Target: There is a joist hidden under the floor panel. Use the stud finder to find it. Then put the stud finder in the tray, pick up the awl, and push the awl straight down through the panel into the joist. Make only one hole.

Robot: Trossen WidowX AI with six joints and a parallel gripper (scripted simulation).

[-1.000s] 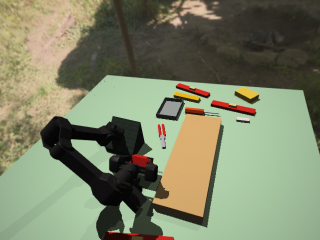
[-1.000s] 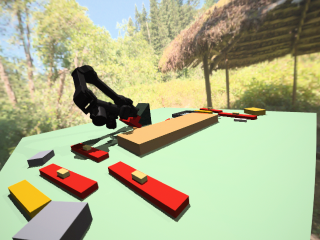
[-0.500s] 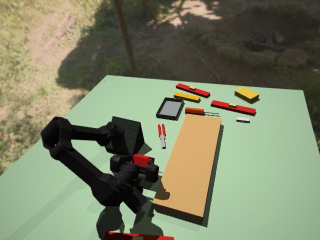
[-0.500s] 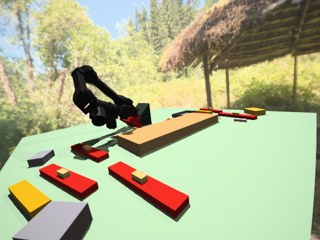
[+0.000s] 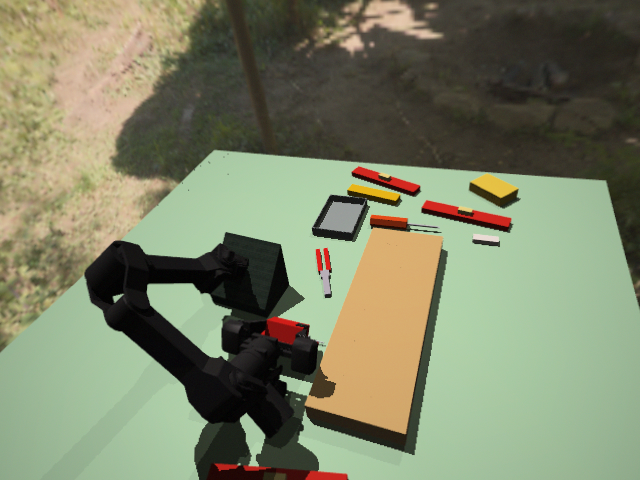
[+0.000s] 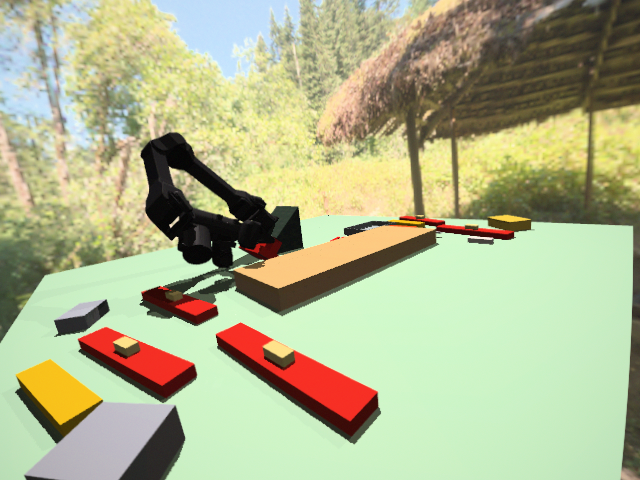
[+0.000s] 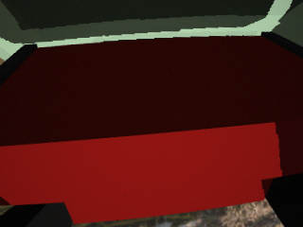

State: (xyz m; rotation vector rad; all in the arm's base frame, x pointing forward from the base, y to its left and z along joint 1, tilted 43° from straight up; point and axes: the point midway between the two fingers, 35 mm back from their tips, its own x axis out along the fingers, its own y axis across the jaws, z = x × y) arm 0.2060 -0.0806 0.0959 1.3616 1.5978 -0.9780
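The awl is 10 mm ahead of my gripper tip, 30 mm to the left of it and 60 mm below it. Round my gripper tip: tray 90 mm behind, 440 mm to the left, 60 mm below; red stud finder 10 mm ahead, 10 mm below; grey block 60 mm ahead, 400 mm to the right, 60 mm below.
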